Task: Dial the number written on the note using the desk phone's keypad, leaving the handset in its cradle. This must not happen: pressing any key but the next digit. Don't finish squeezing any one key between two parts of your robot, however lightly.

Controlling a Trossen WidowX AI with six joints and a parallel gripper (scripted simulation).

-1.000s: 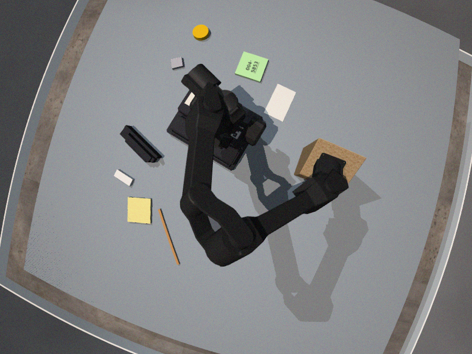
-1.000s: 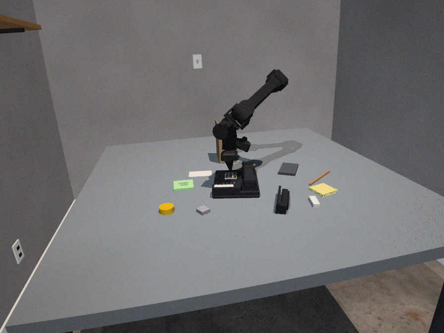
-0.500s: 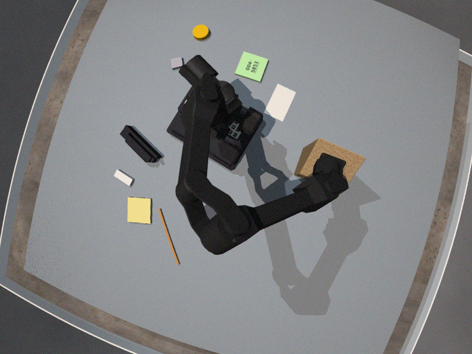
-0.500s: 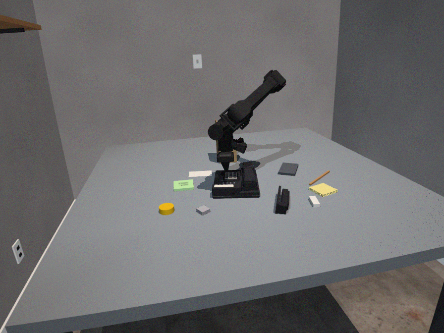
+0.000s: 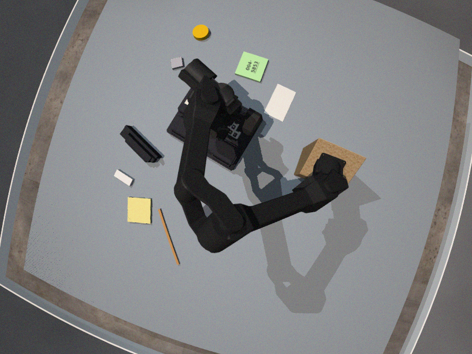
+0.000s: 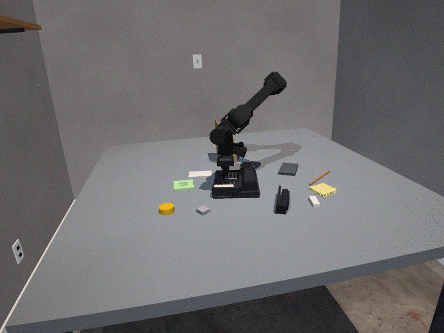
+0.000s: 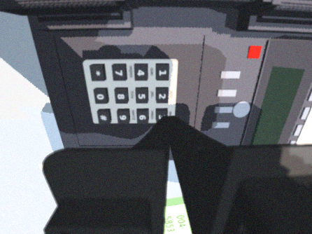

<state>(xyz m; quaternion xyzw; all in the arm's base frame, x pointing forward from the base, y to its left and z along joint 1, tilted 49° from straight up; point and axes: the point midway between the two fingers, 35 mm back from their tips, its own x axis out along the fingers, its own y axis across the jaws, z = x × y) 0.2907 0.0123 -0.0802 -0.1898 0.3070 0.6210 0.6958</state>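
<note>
My gripper is now 50 mm above the black desk phone, 30 mm to the right of it and 30 mm short of it. From my hand the other things lie so: white card (130 mm behind, 100 mm to the right, 70 mm below); grey block (200 mm ahead, 120 mm to the right, 60 mm below); handset (80 mm to the left, 30 mm below, 30 mm ahead).
</note>
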